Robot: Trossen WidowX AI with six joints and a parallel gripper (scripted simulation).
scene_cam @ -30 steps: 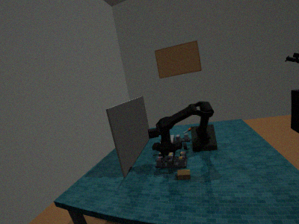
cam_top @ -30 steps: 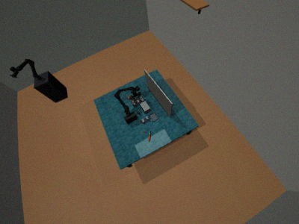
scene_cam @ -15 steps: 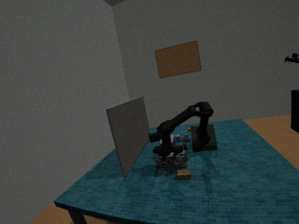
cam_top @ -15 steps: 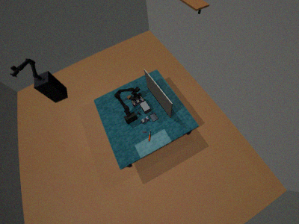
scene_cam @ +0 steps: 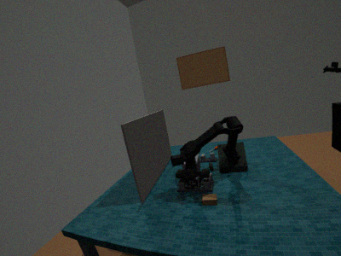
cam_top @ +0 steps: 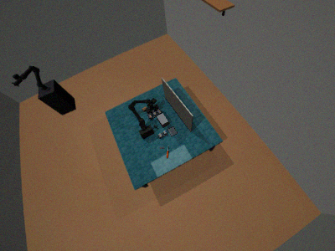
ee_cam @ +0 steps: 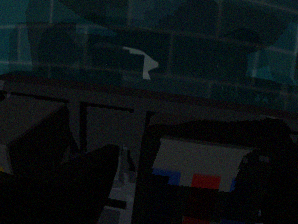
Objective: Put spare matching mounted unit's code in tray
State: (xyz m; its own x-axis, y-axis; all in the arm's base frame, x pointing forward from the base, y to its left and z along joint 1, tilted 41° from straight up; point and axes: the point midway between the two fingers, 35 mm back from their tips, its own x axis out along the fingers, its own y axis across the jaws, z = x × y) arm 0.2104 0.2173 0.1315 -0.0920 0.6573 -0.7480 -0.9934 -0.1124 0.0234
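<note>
Right now my gripper tip is 30 mm below the spare block. From my gripper tip the other things lie so: grey mounted unit (70 mm ahead, 210 mm to the right, 30 mm above); tan block (100 mm behind, 100 mm to the left); upright panel (320 mm ahead, 180 mm to the right, 210 mm above).
</note>
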